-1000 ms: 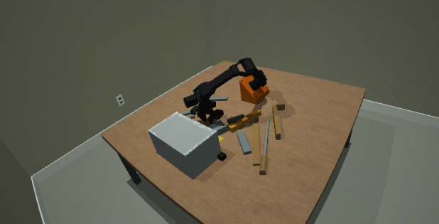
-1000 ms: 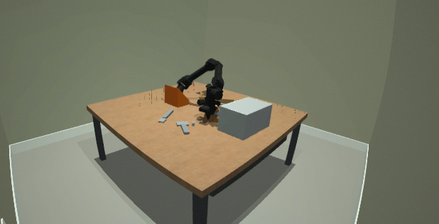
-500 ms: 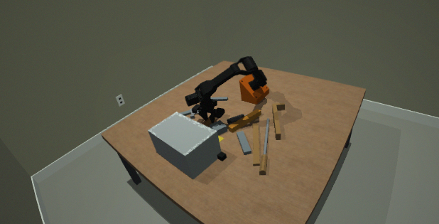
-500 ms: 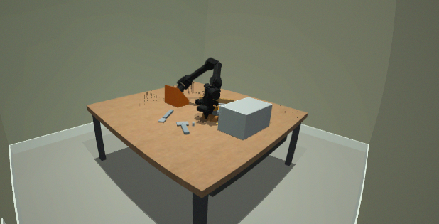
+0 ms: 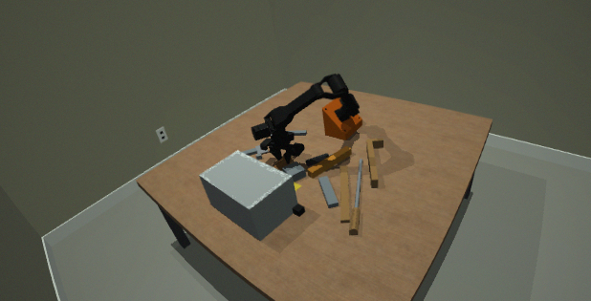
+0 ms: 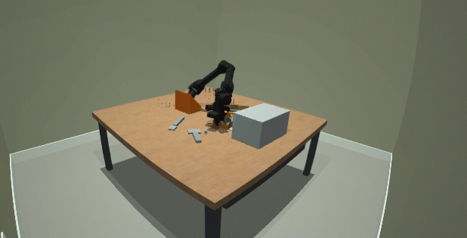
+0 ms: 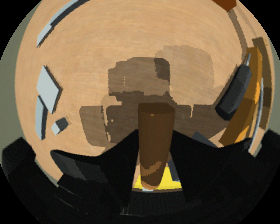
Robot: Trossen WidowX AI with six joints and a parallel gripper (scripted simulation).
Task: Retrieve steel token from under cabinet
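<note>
Right now my gripper tip is 90 mm to the right of the grey block, 30 mm short of it and 10 mm below it. From my gripper tip the other things lie so: wooden stick (320 mm to the left, 20 mm behind); then orange bar (160 mm to the left, 120 mm behind, 10 mm above); then grey t-piece (200 mm to the right, 30 mm ahead).
</note>
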